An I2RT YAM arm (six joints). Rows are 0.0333 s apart.
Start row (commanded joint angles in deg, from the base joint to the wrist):
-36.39 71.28 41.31 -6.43 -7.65 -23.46
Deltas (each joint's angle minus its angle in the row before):
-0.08 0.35 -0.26 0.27 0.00 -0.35
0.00 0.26 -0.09 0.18 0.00 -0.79
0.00 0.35 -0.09 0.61 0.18 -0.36
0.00 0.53 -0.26 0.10 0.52 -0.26
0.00 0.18 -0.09 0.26 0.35 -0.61
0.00 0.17 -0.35 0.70 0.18 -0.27
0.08 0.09 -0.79 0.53 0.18 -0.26
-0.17 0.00 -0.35 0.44 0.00 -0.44
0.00 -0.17 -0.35 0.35 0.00 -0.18
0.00 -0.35 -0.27 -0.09 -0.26 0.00
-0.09 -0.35 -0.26 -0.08 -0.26 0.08
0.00 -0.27 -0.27 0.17 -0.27 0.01
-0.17 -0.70 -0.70 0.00 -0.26 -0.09
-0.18 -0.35 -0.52 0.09 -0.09 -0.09
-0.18 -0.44 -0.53 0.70 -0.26 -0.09
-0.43 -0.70 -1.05 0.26 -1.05 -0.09
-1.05 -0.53 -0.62 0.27 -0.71 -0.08
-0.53 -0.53 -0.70 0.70 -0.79 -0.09
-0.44 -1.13 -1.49 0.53 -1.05 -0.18
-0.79 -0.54 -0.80 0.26 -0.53 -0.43
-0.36 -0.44 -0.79 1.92 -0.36 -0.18
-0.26 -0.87 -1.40 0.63 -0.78 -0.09
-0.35 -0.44 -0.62 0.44 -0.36 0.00
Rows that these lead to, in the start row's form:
-36.47 71.63 41.05 -6.16 -7.65 -23.81
-36.47 71.89 40.96 -5.98 -7.65 -24.60
-36.47 72.24 40.87 -5.37 -7.47 -24.96
-36.47 72.77 40.61 -5.27 -6.95 -25.22
-36.47 72.95 40.52 -5.01 -6.60 -25.83
-36.47 73.12 40.17 -4.31 -6.42 -26.10
-36.39 73.21 39.38 -3.78 -6.24 -26.36
-36.56 73.21 39.03 -3.34 -6.24 -26.80
-36.56 73.04 38.68 -2.99 -6.24 -26.98
-36.56 72.69 38.41 -3.08 -6.50 -26.98
-36.65 72.34 38.15 -3.16 -6.76 -26.90
-36.65 72.07 37.88 -2.99 -7.03 -26.89
-36.82 71.37 37.18 -2.99 -7.29 -26.98
-37.00 71.02 36.66 -2.90 -7.38 -27.07
-37.18 70.58 36.13 -2.20 -7.64 -27.16
-37.61 69.88 35.08 -1.94 -8.69 -27.25
-38.66 69.35 34.46 -1.67 -9.40 -27.33
-39.19 68.82 33.76 -0.97 -10.19 -27.42
-39.63 67.69 32.27 -0.44 -11.24 -27.60
-40.42 67.15 31.47 -0.18 -11.77 -28.03
-40.78 66.71 30.68 1.74 -12.13 -28.21
-41.04 65.84 29.28 2.37 -12.91 -28.30
-41.39 65.40 28.66 2.81 -13.27 -28.30

